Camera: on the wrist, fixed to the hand. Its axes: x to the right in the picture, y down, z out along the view.
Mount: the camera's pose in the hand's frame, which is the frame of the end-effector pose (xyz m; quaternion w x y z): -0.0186 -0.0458 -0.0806 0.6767 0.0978 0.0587 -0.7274
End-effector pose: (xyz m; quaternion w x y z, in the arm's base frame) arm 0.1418 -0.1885 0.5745 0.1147 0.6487 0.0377 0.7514
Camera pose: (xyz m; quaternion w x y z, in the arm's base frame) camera 0.0706 -0.1407 0.5346 0.5585 0.3787 0.5776 0.4594
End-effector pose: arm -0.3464 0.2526 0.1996 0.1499 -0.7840 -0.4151 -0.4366
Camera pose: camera -0.4324 0.2227 0.2250 0.1151 0.1883 0.8850 0.4099
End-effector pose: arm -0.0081 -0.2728 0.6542 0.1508 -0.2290 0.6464 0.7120
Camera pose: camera 0.0417 -0.3456 0.6201 0.6044 -0.6522 0.3493 0.2955
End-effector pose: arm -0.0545 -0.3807 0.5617 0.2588 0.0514 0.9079 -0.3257
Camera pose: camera -0.0857 -0.3653 0.6496 0.1201 0.5812 -0.6351 0.4944
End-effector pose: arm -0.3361 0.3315 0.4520 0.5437 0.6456 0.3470 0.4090
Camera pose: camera -0.4171 0.3563 0.4100 0.5819 0.2136 0.7763 -0.1147
